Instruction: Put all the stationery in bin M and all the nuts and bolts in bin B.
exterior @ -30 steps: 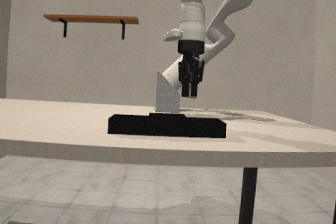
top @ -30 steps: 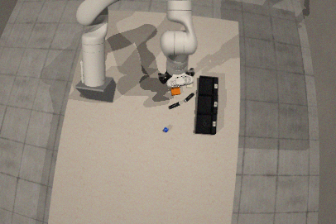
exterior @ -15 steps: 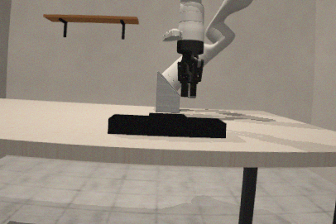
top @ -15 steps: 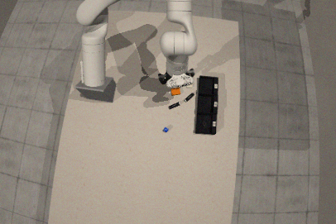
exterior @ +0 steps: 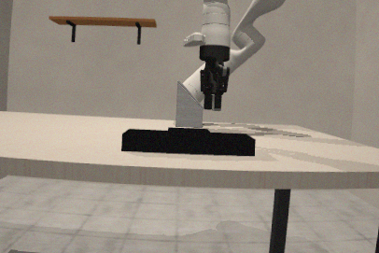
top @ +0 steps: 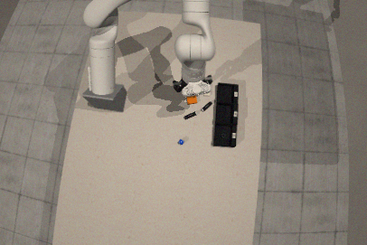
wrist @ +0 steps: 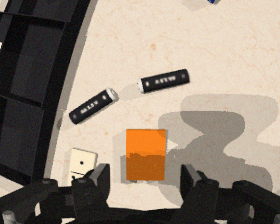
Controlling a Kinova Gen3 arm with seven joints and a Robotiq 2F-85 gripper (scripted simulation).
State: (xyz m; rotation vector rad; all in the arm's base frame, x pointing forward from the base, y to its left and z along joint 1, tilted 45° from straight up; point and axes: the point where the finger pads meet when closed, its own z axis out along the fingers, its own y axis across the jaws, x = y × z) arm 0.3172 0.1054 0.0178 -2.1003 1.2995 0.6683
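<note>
The orange block lies 90 mm below my hand. From my hand the other things lie so: small blue piece (190 mm to the right, 80 mm below, 10 mm ahead); black bin row (150 mm ahead, 70 mm below, 40 mm to the right); small cream piece (90 mm below, 50 mm to the left, 50 mm ahead).
</note>
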